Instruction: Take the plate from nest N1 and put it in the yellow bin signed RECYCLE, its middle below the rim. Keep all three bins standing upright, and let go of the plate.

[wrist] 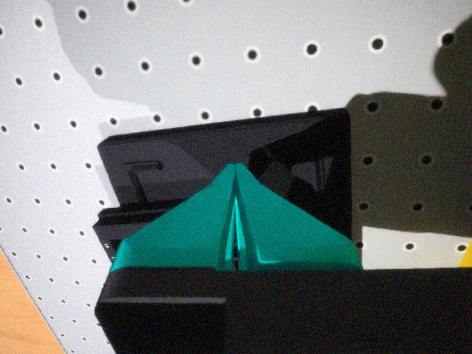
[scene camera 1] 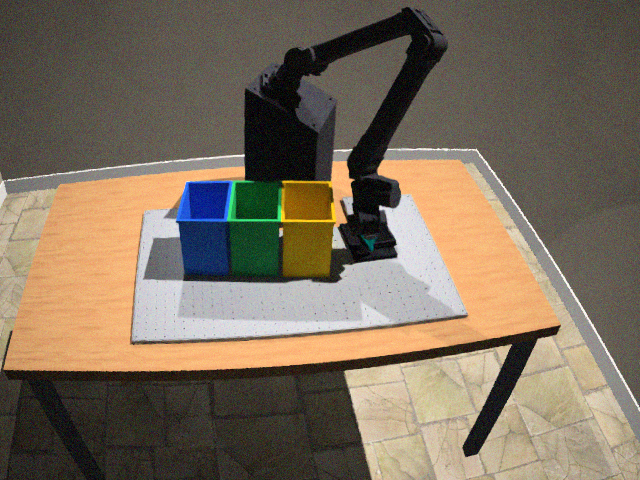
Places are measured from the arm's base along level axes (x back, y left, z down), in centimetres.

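Pixels of known places: gripper, fingertip midpoint: (wrist: 235, 175) (scene camera 1: 371, 250); arm's base, link origin: (scene camera 1: 279, 89).
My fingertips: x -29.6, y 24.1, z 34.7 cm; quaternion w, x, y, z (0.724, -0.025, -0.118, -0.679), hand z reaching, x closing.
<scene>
For each thing: its top centre in the pictures, then the offset to it from my fingertips. "pt": a spot on its surface instead. Level surfaces: height alone.
- dark nest, top centre: (wrist: 238, 271) (scene camera 1: 368, 237) dz +0.7, dx +6.4, dy +0.3 cm
- black plate, surface spot: (wrist: 106, 231) pt dz -0.7, dx +3.2, dy +6.7 cm
- yellow bin, top centre: (scene camera 1: 307, 200) dz -15.8, dx +1.0, dy -17.6 cm
- green bin, top centre: (scene camera 1: 255, 200) dz -15.8, dx +1.8, dy -30.7 cm
- blue bin, top centre: (scene camera 1: 205, 200) dz -15.8, dx +2.5, dy -43.8 cm
- perforated grey board, surface height: dz +2.2 cm
- wooden table, surface height: dz +3.5 cm
My gripper (scene camera 1: 370, 249) (wrist: 235, 175) is shut, with its teal fingertips together and nothing between them. It is low over the dark nest (scene camera 1: 379, 254) (wrist: 185, 150), right of the yellow bin in the scene view. In the wrist view, part of a black plate (wrist: 106, 231) with small pale marks shows at the left behind the fingers; the rest is hidden by the fingers and gripper body. In the scene view I cannot tell plate from nest. The yellow bin (scene camera 1: 306, 250) stands upright. No lettering is legible.
The green bin (scene camera 1: 254, 250) and blue bin (scene camera 1: 205, 250) stand upright, in a row left of the yellow bin. The perforated grey board (scene camera 1: 248, 322) (wrist: 150, 30) lies on the wooden table (scene camera 1: 82, 310). The robot's dark pedestal (scene camera 1: 281, 139) stands behind the bins.
</scene>
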